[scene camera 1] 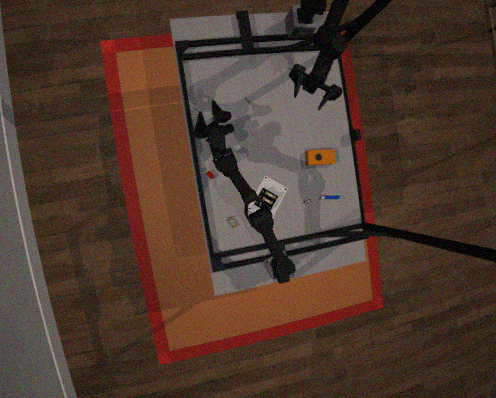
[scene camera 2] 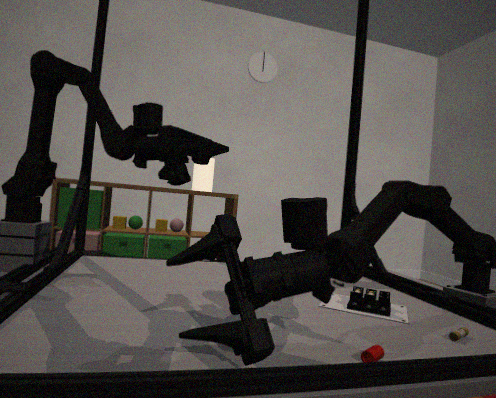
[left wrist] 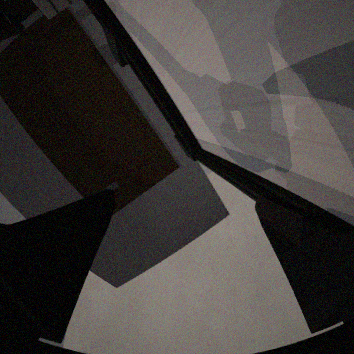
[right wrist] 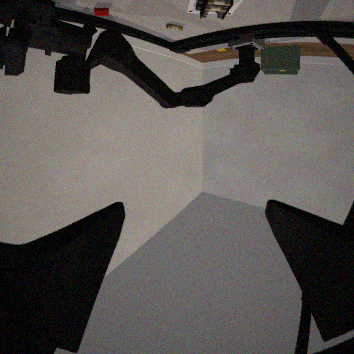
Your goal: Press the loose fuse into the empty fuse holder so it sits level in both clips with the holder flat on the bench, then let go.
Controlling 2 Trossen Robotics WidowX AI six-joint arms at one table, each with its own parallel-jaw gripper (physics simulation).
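Where they show: left gripper, fingertip midpoint: (scene camera 1: 206,105) (scene camera 2: 172,297) (left wrist: 187,199); right gripper, fingertip midpoint: (scene camera 1: 306,103) (scene camera 2: 220,146) (right wrist: 196,208); left arm's base, link origin: (scene camera 1: 278,265) (scene camera 2: 474,289) (right wrist: 246,47); right arm's base, link origin: (scene camera 1: 304,16) (scene camera 2: 21,221).
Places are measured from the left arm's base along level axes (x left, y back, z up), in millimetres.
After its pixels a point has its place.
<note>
The loose fuse (scene camera 1: 232,221) @[x 100, y -263, z -28 mm] (scene camera 2: 458,334) @[x 109, y -277, z -29 mm] (right wrist: 174,27) @[x 97, y -261, z -29 mm], small with brassy ends, lies on the bench apart from the board. The black fuse holder block (scene camera 1: 267,198) @[x -82, y -287, z -29 mm] (scene camera 2: 370,304) @[x -55, y -303, z -24 mm] (right wrist: 215,9) sits on a white board (scene camera 1: 282,192) @[x -158, y -280, z -39 mm] (scene camera 2: 398,314) @[x -22, y -255, z -39 mm]. Two bays show fuses; the bay at the right in scene camera 2 looks empty. The left arm partly covers the board in scene camera 1. My left gripper (scene camera 1: 208,107) @[x 4, y -740, z 38 mm] (scene camera 2: 174,299) @[x 4, y -740, z 38 mm] (left wrist: 187,199) @[x 4, y -740, z 38 mm] is open and empty, above the bench, away from fuse and holder. My right gripper (scene camera 1: 308,102) @[x -276, y -562, z 277 mm] (scene camera 2: 216,152) @[x -276, y -562, z 277 mm] (right wrist: 196,208) @[x -276, y -562, z 277 mm] is open and empty, high up and farther off.
A red cylinder (scene camera 1: 210,174) @[x 100, y -485, z -22 mm] (scene camera 2: 372,354) @[x 111, y -497, z -24 mm] (right wrist: 101,11) @[x 93, y -485, z -27 mm] lies near the bench edge. An orange box (scene camera 1: 320,157) @[x -377, y -352, z -7 mm], a blue pen-like tool (scene camera 1: 331,197) @[x -361, y -160, z -28 mm] and a small metallic piece (scene camera 1: 307,201) @[x -247, y -194, z -33 mm] (scene camera 2: 337,283) @[x -251, y -197, z -36 mm] lie on the bench. Black frame bars (scene camera 1: 196,165) @[x 137, y -543, z -21 mm] (scene camera 2: 250,372) @[x 96, y -677, z -22 mm] border the bench.
</note>
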